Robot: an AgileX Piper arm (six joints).
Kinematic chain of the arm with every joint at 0, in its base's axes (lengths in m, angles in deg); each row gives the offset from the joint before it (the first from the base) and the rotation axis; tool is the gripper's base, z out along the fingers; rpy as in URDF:
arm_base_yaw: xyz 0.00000 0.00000 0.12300 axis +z
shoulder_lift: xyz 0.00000 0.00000 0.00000 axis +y
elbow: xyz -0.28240 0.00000 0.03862 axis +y
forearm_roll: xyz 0.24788 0.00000 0.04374 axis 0.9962 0 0.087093
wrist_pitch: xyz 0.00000 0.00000 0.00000 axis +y
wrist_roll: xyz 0.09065 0.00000 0.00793 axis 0.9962 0 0.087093
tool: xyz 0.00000 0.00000 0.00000 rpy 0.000 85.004 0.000
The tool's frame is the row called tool.
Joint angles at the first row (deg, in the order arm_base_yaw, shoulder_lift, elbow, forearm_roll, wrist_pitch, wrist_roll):
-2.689, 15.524, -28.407, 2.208, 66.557, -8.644
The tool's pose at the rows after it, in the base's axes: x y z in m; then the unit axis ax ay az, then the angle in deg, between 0 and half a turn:
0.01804 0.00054 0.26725 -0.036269 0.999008 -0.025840 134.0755
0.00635 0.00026 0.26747 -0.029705 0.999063 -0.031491 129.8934
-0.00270 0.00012 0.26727 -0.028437 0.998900 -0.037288 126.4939
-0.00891 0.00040 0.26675 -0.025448 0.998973 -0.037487 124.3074
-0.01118 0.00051 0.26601 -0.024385 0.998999 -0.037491 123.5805
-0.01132 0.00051 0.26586 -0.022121 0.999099 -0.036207 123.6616
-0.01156 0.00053 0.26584 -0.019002 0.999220 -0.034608 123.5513
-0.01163 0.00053 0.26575 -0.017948 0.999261 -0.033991 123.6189
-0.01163 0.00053 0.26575 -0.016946 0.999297 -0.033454 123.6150
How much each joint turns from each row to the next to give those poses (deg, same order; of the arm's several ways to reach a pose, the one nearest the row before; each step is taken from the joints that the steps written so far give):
0.090, -4.819, 0.001, -1.277, 0.134, 1.882
-0.001, -4.562, 0.089, -0.556, 0.253, 0.771
0.002, -3.571, 0.039, -0.377, 0.094, 0.132
0.001, -2.395, 0.000, -0.001, 0.214, 0.344
-0.004, -0.932, 0.088, 0.004, 0.119, 0.117
0.004, -0.018, 0.001, -0.003, 0.109, 0.264
-0.006, -0.097, 0.000, 0.005, -0.001, 0.352
0.002, -0.001, -0.002, -0.002, 0.074, 0.123
0.000, 0.000, 0.000, 0.000, 0.000, 0.115

